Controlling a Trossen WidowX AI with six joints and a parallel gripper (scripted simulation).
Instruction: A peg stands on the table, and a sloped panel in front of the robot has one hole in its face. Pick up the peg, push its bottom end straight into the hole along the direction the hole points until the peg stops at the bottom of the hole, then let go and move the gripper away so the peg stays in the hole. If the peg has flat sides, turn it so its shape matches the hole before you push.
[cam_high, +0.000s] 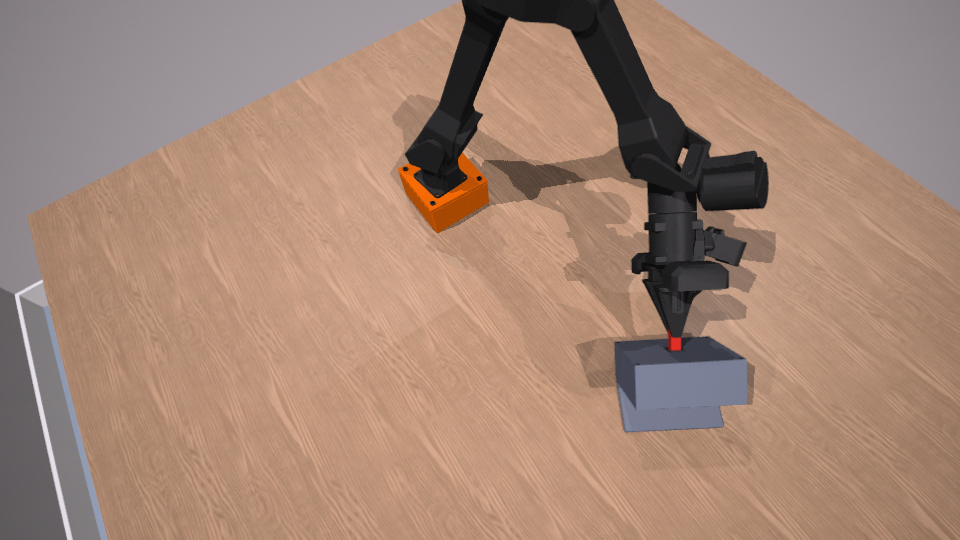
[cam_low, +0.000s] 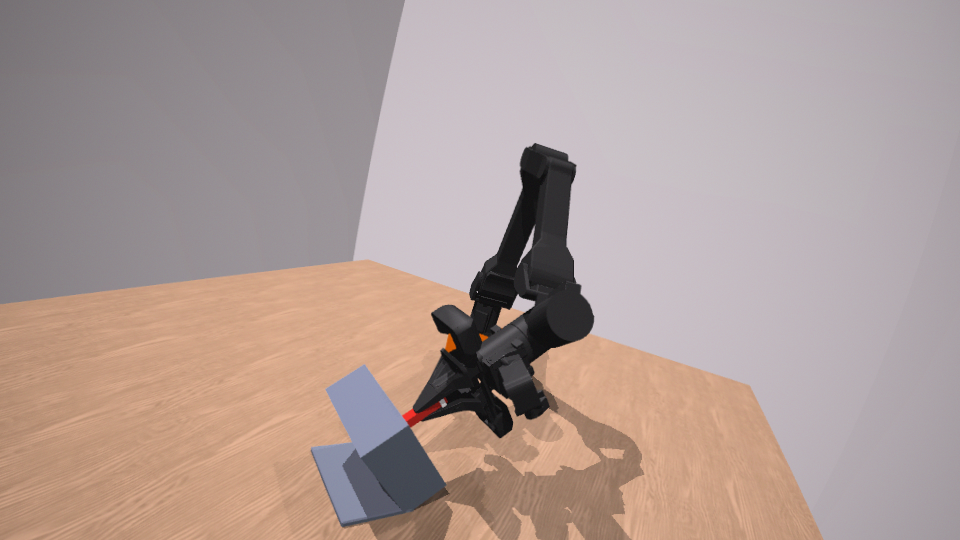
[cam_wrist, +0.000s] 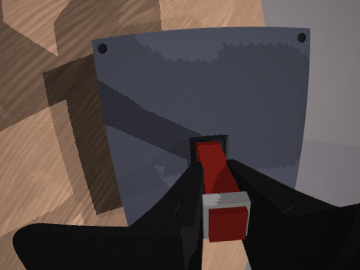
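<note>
The sloped panel is 3 cm ahead of my gripper tip, 2 cm to the right of it and 3 cm below it. Also, from my gripper tip: flat grey foot plate 5 cm ahead, 4 cm to the right, 8 cm below; red peg 1 cm behind, 1 cm to the left, 1 cm above.
</note>
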